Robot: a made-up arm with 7 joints. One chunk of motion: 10 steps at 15 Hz.
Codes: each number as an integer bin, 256 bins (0 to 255) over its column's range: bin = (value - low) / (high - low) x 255, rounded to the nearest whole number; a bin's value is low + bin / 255 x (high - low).
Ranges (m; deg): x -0.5..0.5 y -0.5..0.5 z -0.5..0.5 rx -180..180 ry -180..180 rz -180..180
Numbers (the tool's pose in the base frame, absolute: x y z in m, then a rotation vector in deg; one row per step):
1: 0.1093 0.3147 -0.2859 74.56 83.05 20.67
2: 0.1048 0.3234 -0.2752 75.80 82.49 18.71
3: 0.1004 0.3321 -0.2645 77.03 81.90 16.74
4: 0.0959 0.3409 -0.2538 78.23 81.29 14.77
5: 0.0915 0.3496 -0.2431 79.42 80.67 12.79
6: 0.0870 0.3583 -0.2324 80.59 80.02 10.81
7: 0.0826 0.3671 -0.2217 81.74 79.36 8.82
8: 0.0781 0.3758 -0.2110 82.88 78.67 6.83
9: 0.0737 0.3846 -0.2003 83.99 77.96 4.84
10: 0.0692 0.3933 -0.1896 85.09 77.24 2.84
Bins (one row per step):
1: 155 208 55 180 186 142
2: 154 210 57 181 186 141
3: 153 212 60 182 186 139
4: 152 214 63 183 185 138
5: 151 217 66 184 185 137
6: 150 219 68 185 184 135
7: 149 221 71 185 184 134
8: 147 223 74 186 183 132
9: 146 226 76 187 183 131
10: 145 228 79 188 182 130

